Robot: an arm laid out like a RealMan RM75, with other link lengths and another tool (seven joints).
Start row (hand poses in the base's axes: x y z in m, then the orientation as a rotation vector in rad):
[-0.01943, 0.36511, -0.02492, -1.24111, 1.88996, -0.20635]
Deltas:
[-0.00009, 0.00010, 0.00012, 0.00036, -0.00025, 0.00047]
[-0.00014, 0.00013, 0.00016, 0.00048, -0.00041, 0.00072]
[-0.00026, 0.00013, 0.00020, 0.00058, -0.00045, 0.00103]
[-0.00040, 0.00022, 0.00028, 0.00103, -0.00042, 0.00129]
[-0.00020, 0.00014, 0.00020, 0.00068, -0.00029, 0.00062]
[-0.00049, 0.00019, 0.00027, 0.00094, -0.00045, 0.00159]
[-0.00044, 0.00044, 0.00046, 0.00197, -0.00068, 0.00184]
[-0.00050, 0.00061, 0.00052, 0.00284, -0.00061, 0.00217]
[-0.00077, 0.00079, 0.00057, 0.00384, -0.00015, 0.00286]
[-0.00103, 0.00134, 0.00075, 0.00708, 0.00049, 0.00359]
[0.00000, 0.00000, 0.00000, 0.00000, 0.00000, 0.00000]
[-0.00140, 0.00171, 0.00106, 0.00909, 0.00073, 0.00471]
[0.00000, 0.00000, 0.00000, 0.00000, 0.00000, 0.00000]
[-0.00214, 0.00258, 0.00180, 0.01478, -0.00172, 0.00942]
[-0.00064, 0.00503, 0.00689, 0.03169, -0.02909, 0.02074]
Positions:
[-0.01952, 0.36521, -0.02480, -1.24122, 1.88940, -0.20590]
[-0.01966, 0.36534, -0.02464, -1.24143, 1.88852, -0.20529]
[-0.01992, 0.36547, -0.02444, -1.24185, 1.88739, -0.20444]
[-0.02032, 0.36569, -0.02416, -1.24221, 1.88607, -0.20300]
[-0.02052, 0.36583, -0.02396, -1.24223, 1.88534, -0.20218]
[-0.02101, 0.36602, -0.02369, -1.24292, 1.88381, -0.20069]
[-0.02145, 0.36646, -0.02323, -1.24307, 1.88180, -0.19821]
[-0.02195, 0.36707, -0.02271, -1.24296, 1.87953, -0.19467]
[-0.02272, 0.36786, -0.02214, -1.24295, 1.87708, -0.18953]
[-0.02375, 0.36920, -0.02139, -1.24161, 1.87430, -0.18052]
[-0.02375, 0.36920, -0.02139, -1.24161, 1.87430, -0.18052]
[-0.02515, 0.37091, -0.02033, -1.23999, 1.87073, -0.16886]
[-0.02515, 0.37091, -0.02033, -1.23999, 1.87073, -0.16886]
[-0.02729, 0.37349, -0.01853, -1.23806, 1.86122, -0.15072]
[-0.02793, 0.37852, -0.01164, -1.22693, 1.81860, -0.12685]

